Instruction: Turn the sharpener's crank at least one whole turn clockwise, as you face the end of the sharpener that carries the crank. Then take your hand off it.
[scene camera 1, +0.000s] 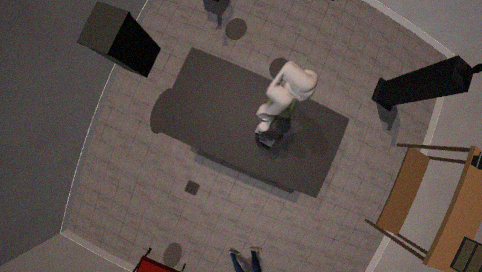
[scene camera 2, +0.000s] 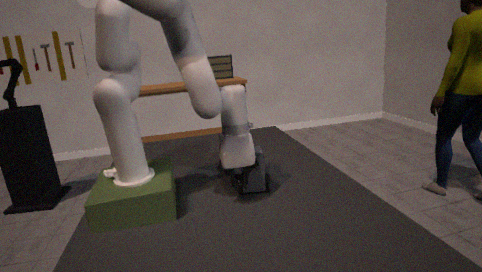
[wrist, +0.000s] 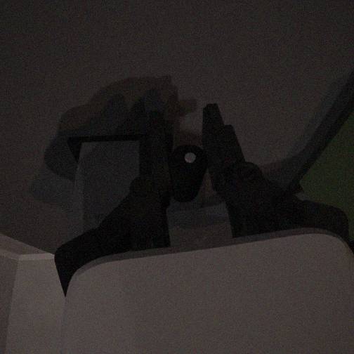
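Pixels of known places: gripper, between the fingertips: (scene camera 2: 239, 187); arm's base, origin of its link: (scene camera 2: 134, 178).
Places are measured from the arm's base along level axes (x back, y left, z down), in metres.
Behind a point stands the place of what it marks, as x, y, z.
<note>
The sharpener (scene camera 1: 267, 142) {-0.398, 0.058, -0.024} (scene camera 2: 256, 176) {-0.378, -0.031, 0.032} (wrist: 111, 175) is a dark box with a grey face, standing on the dark table top (scene camera 1: 220, 100) {-0.245, -0.505, 0.104} (scene camera 2: 310, 225) {-0.481, -0.229, 0.104}. The white arm hangs over it and partly hides it in both scene views. In the dim wrist view the crank's black handle (wrist: 187, 175), with a pale round spot at its end, sits between the two black fingers. My gripper (wrist: 183, 125) is shut on this handle. The rest of the crank is mostly hidden by the fingers and the dark.
The arm's base stands on a green block (scene camera 2: 132, 207) {-0.008, -0.114, 0.041} (wrist: 332, 175). A person in a yellow top (scene camera 2: 467, 62) stands beyond the table. A black pedestal (scene camera 2: 27, 155) (scene camera 1: 425, 84), a wooden bench (scene camera 1: 459, 210) and a red chair (scene camera 1: 155, 266) stand farther off.
</note>
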